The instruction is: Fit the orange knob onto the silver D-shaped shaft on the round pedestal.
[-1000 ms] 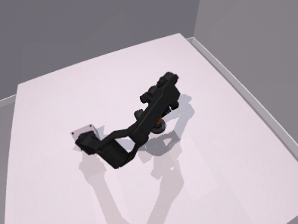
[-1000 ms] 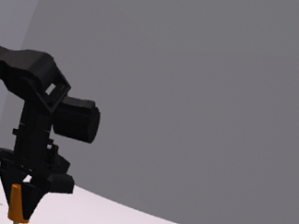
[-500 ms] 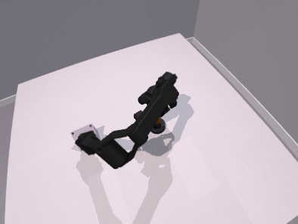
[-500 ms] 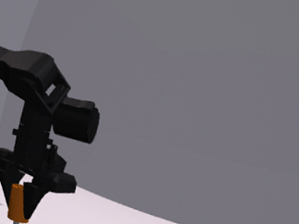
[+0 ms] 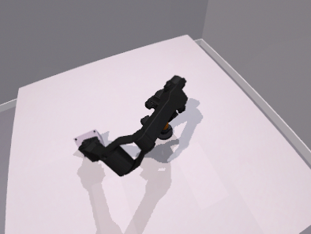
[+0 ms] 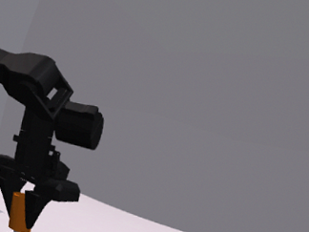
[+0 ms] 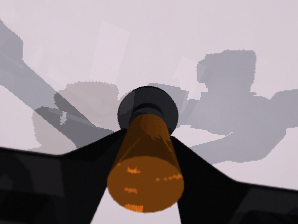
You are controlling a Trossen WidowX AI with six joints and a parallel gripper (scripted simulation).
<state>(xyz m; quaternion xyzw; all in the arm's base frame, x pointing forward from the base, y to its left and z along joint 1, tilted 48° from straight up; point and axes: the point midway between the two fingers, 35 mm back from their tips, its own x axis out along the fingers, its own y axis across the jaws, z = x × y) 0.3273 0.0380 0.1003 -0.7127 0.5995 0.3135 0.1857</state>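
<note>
The orange knob is 3 cm above my gripper tip. Also, from my gripper tip: round pedestal (4 cm below).
</note>
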